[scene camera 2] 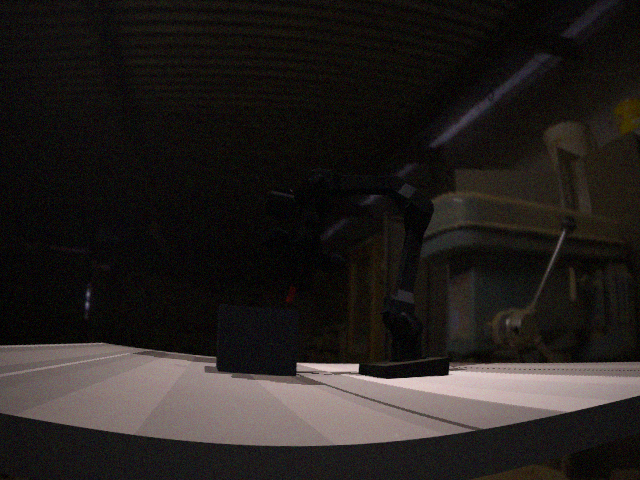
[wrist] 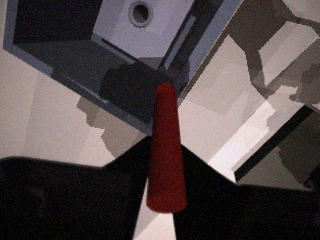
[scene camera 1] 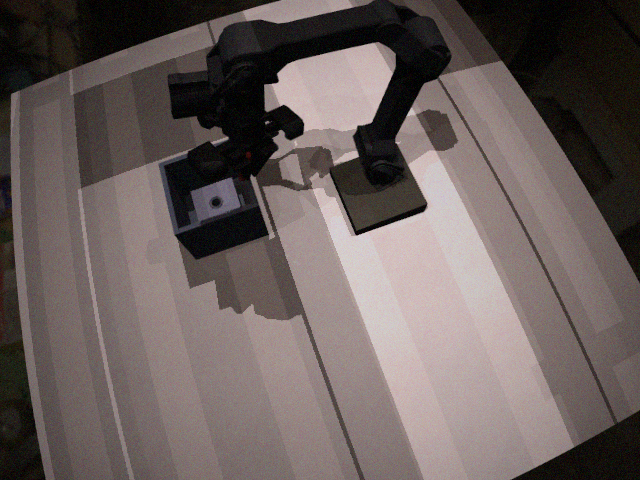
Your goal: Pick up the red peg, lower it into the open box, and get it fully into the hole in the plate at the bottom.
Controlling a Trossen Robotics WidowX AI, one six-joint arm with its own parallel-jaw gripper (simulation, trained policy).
Path:
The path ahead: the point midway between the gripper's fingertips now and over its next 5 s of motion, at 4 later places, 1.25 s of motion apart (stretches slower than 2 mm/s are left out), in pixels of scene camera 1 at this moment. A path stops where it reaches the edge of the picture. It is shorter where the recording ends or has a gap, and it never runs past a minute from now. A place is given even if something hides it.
The gripper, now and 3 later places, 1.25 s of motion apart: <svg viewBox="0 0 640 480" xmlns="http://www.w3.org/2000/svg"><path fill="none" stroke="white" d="M250 177L224 182L224 200L215 194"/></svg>

